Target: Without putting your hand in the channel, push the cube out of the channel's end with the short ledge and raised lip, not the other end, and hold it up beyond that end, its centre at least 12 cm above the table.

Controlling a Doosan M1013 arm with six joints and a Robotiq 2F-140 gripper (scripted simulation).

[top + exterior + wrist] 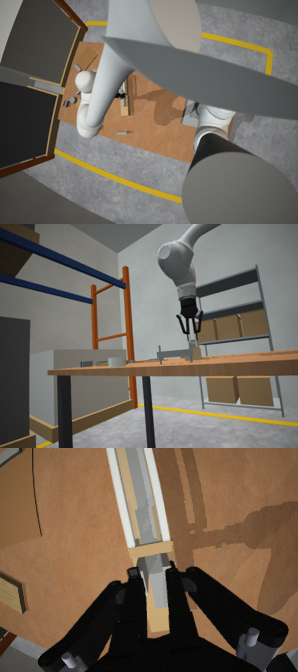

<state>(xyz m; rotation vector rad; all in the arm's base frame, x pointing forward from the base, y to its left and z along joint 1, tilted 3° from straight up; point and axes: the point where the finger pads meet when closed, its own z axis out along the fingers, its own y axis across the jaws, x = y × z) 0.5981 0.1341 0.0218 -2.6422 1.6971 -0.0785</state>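
The red cube lies 20 cm to the right of my hand, 9 cm ahead of it and 3 cm below it. From my hand the other things lie so: channel 9 cm to the right, 4 cm ahead, 3 cm below; flat tan block 37 cm ahead, 20 cm to the left, 8 cm below; grey hexagonal block 37 cm to the right, 27 cm ahead, 7 cm below.
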